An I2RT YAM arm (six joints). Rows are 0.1 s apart.
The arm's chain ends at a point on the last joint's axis. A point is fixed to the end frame.
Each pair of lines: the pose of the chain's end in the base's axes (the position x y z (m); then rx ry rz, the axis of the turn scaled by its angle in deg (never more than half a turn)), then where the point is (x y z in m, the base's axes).
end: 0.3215, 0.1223, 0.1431, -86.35, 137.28, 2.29
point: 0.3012 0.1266 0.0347
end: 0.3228, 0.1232, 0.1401, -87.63, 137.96, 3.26
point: 0.2998 0.1269 0.0322
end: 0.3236, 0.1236, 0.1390, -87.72, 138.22, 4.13
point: 0.2996 0.1279 0.0314
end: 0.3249, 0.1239, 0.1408, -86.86, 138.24, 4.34
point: 0.3014 0.1292 0.0331
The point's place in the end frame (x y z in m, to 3 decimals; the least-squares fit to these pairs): 0.034 0.035 0.099
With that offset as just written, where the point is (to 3 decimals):
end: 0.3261, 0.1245, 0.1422, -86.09, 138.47, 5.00
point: 0.302 0.131 0.035
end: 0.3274, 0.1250, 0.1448, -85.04, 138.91, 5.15
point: 0.304 0.132 0.037
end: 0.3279, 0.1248, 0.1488, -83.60, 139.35, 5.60
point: 0.304 0.134 0.041
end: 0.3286, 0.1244, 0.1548, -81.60, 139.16, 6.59
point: 0.306 0.136 0.047
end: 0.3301, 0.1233, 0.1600, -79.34, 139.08, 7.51
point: 0.309 0.138 0.053
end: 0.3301, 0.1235, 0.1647, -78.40, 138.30, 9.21
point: 0.310 0.141 0.058
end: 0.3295, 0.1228, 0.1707, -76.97, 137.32, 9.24
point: 0.311 0.143 0.064
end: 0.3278, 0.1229, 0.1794, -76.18, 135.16, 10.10
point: 0.313 0.146 0.072
